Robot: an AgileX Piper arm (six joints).
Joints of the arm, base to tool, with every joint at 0 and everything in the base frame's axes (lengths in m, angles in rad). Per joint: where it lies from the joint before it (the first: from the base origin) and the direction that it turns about. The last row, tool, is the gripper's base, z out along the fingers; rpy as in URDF.
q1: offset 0.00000 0.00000 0.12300 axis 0 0 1
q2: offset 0.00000 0.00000 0.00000 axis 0 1 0
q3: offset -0.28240 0.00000 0.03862 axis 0 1 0
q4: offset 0.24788 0.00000 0.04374 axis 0.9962 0 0.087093
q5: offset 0.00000 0.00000 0.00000 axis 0 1 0
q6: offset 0.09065 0.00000 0.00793 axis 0.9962 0 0.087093
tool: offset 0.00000 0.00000 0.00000 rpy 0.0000 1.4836 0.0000
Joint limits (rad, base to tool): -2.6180..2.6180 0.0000..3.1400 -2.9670..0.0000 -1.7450..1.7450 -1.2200..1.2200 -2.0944..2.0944
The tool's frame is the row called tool.
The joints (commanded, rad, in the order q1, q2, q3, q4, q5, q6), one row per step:
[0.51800 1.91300 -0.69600 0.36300 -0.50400 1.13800]
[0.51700 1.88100 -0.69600 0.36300 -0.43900 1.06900]
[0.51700 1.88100 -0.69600 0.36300 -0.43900 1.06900]
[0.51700 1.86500 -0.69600 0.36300 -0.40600 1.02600]
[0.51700 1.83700 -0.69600 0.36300 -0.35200 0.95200]
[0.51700 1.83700 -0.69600 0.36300 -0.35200 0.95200]
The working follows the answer.
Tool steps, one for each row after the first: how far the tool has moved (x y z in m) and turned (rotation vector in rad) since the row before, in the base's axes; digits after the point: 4 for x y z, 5 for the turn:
[-0.0031 0.0000 0.0059 -0.04816 0.01847 0.05141]
[0.0000 0.0000 0.0000 0.00000 0.00000 0.00000]
[-0.0018 0.0001 0.0029 -0.02988 0.00729 0.03256]
[-0.0031 0.0001 0.0054 -0.04962 0.00882 0.05713]
[0.0000 0.0000 0.0000 0.00000 0.00000 0.00000]

Tool pose at each row, in the base's axes (x y z in m, rotation vector in rad; rounded; the steps above come from the unrounded poses):
[0.2938 0.1495 0.1042 1.16126 2.06077 0.86205]
[0.2906 0.1494 0.1101 1.09878 2.12299 0.82414]
[0.2906 0.1494 0.1101 1.09878 2.12299 0.82414]
[0.2888 0.1495 0.1130 1.05597 2.15757 0.80198]
[0.2857 0.1496 0.1184 0.97862 2.21240 0.76694]
[0.2857 0.1496 0.1184 0.97862 2.21240 0.76694]

